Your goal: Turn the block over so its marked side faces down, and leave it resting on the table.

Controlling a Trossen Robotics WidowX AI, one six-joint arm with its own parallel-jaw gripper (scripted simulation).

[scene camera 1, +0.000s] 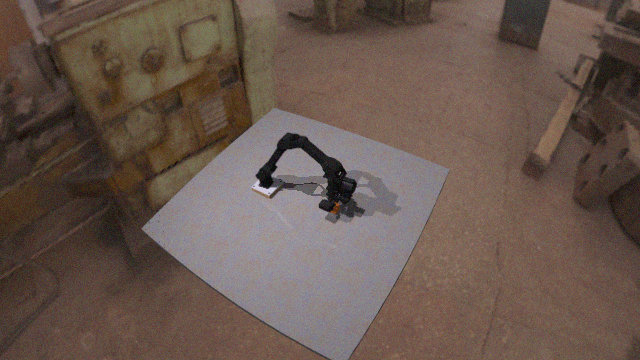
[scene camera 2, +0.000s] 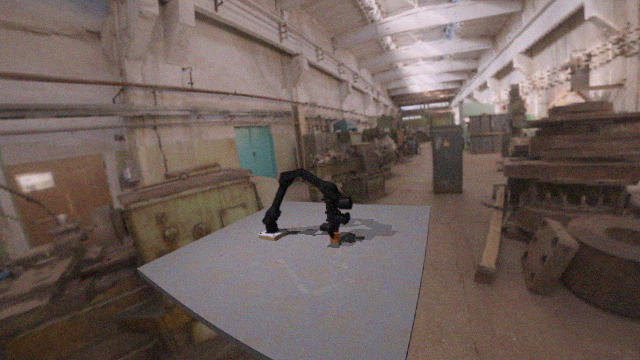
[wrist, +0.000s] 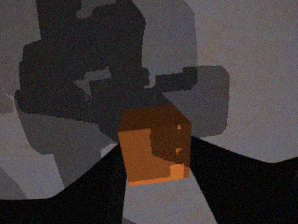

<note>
The pictures show: the gripper and an orange block.
</note>
